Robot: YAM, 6 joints.
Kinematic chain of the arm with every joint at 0, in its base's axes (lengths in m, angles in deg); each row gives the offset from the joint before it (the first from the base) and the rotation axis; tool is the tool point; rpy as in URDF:
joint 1: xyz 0 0 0.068 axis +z
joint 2: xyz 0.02 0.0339 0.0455 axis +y
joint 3: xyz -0.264 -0.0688 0 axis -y
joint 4: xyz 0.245 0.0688 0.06 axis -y
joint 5: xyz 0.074 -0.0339 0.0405 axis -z
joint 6: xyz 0.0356 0 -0.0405 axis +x
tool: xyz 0 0 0 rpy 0 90 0
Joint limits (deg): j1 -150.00..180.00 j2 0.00..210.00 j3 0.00..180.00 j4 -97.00..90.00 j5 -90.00..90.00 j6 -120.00..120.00
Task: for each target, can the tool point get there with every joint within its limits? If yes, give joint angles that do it. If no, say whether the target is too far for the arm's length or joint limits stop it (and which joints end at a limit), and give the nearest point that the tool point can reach.
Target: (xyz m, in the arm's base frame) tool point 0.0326 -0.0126 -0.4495
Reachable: no: joint limits stop it (at a limit: joint 2) | nearest point 0.0820 -0.0317 -0.3427 | short by 0.119 m
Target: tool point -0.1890 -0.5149 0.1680
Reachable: yes | joints -113.65 161.68 159.93 -67.85 -69.61 93.40
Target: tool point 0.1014 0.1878 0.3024
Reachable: yes | joints 53.68 56.50 30.16 40.92 -55.97 36.50
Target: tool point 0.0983 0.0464 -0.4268
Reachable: no: joint limits stop it (at a limit: joint 2) | nearest point 0.1188 0.0561 -0.3608 | short by 0.070 m
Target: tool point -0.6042 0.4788 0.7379
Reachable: no: too far | nearest point -0.3928 0.3113 0.5136 | short by 0.351 m
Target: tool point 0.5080 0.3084 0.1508
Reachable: yes | joints 32.61 158.34 120.69 60.81 23.15 24.66
